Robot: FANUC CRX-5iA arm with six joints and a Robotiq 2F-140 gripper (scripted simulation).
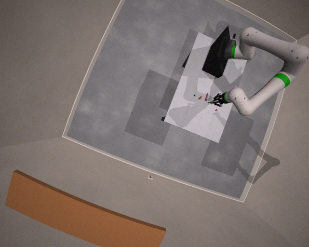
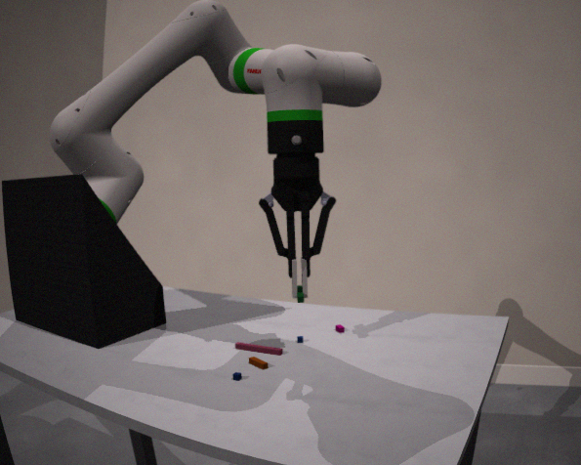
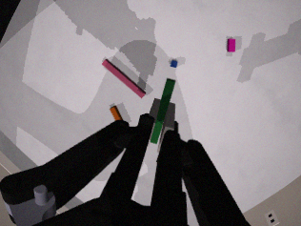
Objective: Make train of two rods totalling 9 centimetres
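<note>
The pink rod is 130 mm below my hand, 70 mm behind it and 30 mm to the right of it. The rest, counted from my hand: green rod: 30 mm below; orange rod: 130 mm below, 100 mm to the right, 40 mm behind; magenta rod: 130 mm to the left, 130 mm below, 30 mm ahead.
</note>
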